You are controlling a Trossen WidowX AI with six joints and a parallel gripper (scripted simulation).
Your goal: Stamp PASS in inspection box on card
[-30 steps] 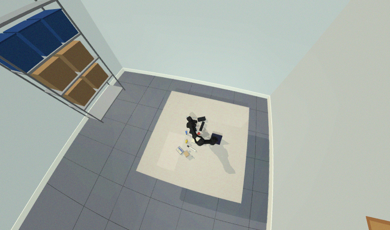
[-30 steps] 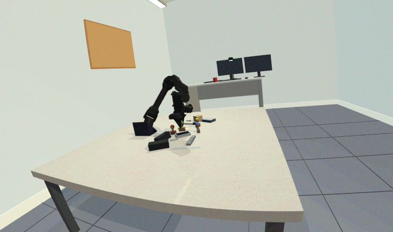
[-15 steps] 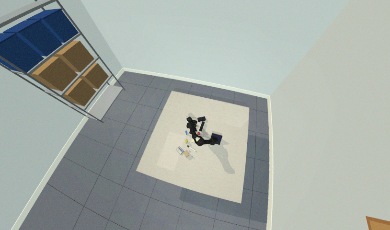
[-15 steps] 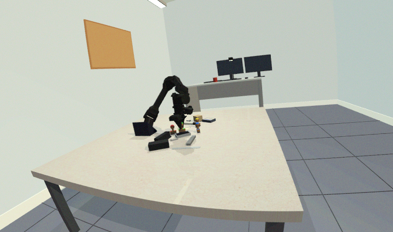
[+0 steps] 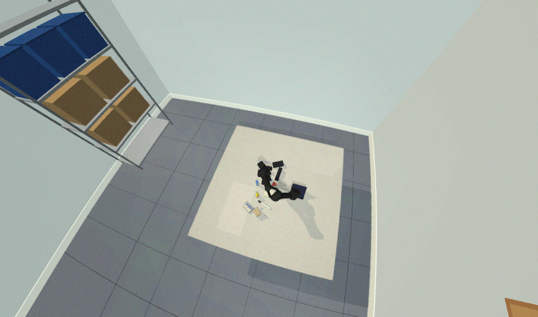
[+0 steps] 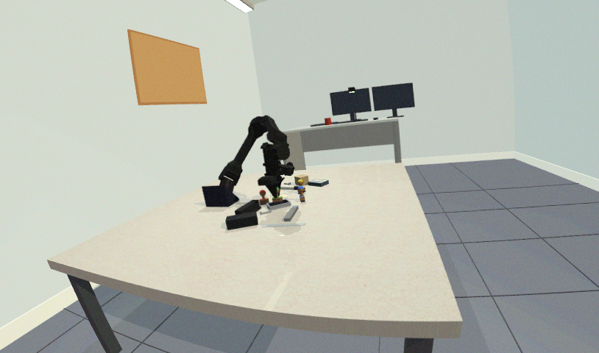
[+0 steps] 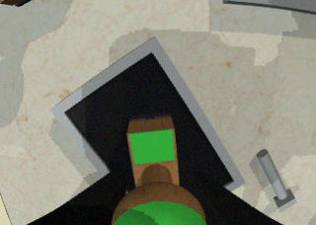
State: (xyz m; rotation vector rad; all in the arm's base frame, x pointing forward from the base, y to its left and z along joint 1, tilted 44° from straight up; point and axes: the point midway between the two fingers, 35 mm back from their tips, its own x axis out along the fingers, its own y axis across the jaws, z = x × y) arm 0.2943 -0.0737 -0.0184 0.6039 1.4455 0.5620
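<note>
My gripper tip is 4 cm above the ink pad. Also, from my gripper tip: blue-knobbed stamp (9 cm ahead, 6 cm to the left, 2 cm below); then red-knobbed stamp (8 cm behind, 4 cm to the left, 2 cm below); then grey block (10 cm to the right, 9 cm ahead, 4 cm below).
</note>
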